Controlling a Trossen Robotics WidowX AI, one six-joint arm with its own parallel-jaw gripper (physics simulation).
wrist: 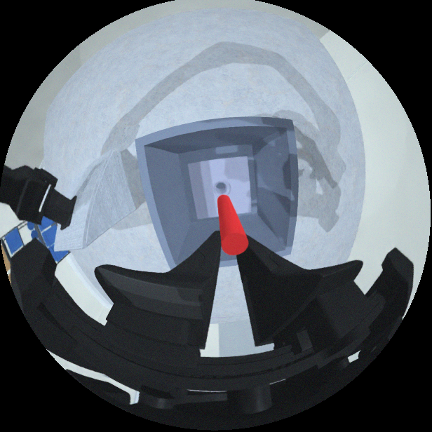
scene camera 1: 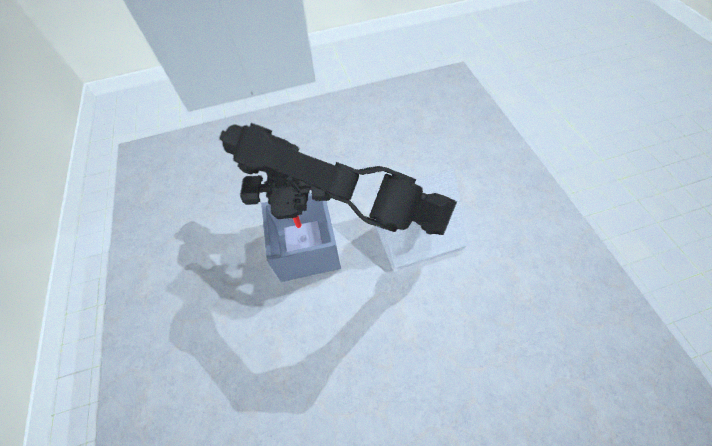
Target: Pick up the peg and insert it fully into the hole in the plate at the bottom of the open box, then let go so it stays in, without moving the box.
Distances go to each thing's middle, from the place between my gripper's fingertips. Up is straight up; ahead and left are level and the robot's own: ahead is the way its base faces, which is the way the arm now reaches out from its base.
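Blue-grey box [scene camera 1: 313, 260]: my gripper 10 mm to the right of it, 110 mm above. Pale plate [scene camera 1: 308, 235]: 10 mm to the left of my gripper, 140 mm below. Red peg [wrist: 234, 241]: 10 mm below my gripper, 10 mm to the left. Going by their middles, red peg nearest to my gripper of the things named here.
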